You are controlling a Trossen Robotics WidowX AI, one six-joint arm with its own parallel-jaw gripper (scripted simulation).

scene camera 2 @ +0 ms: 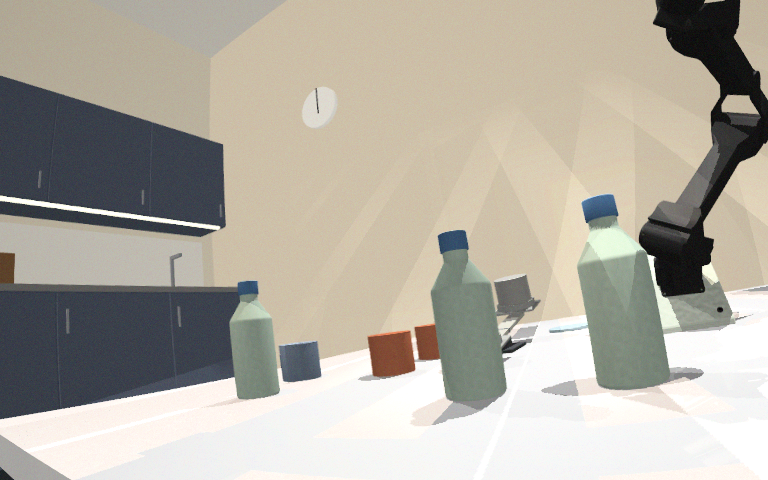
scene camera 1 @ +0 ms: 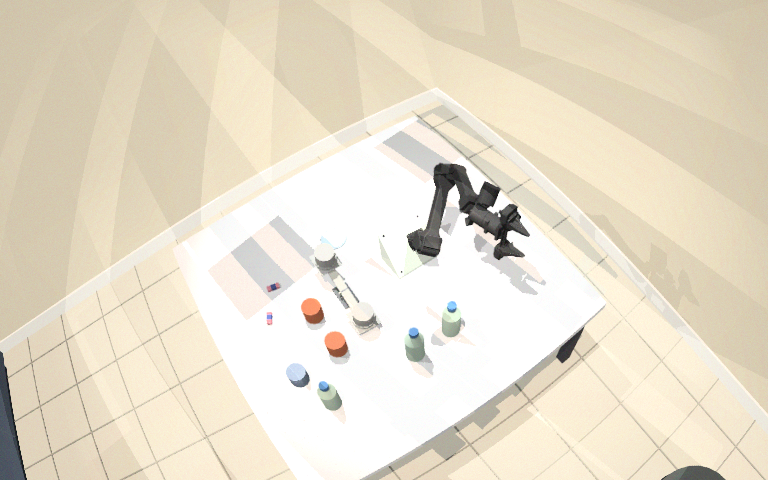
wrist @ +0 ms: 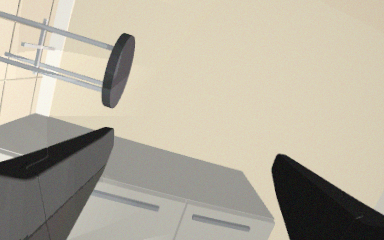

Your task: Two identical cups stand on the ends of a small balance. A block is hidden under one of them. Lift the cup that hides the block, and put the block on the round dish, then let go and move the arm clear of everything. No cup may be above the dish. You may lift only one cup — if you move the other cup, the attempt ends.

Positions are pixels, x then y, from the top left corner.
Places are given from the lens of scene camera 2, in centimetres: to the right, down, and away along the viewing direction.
grey cup (scene camera 2: 510, 290): 26, 10, 80
